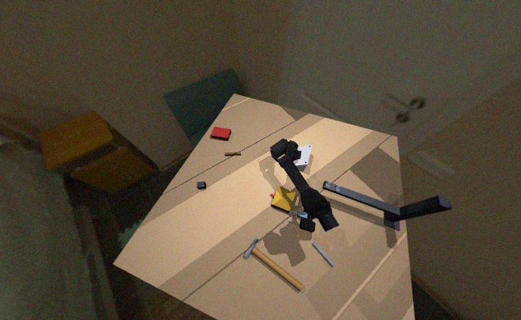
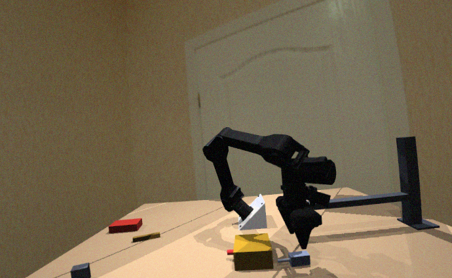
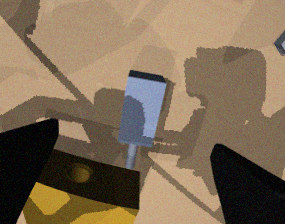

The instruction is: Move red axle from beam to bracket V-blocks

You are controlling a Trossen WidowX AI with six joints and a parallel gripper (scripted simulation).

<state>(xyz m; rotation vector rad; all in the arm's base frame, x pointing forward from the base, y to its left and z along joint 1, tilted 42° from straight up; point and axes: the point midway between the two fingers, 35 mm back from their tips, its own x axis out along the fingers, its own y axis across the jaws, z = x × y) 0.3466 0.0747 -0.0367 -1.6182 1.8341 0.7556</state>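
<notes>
The blue-grey block lies 5 cm below my gripper tip and 2 cm to the right of it. Round my gripper tip: yellow beam 11 cm to the right, 5 cm behind, 4 cm below; then olive stick 48 cm to the right, 28 cm behind, 5 cm below; then grey rod 16 cm ahead, 12 cm to the left, 5 cm below.
</notes>
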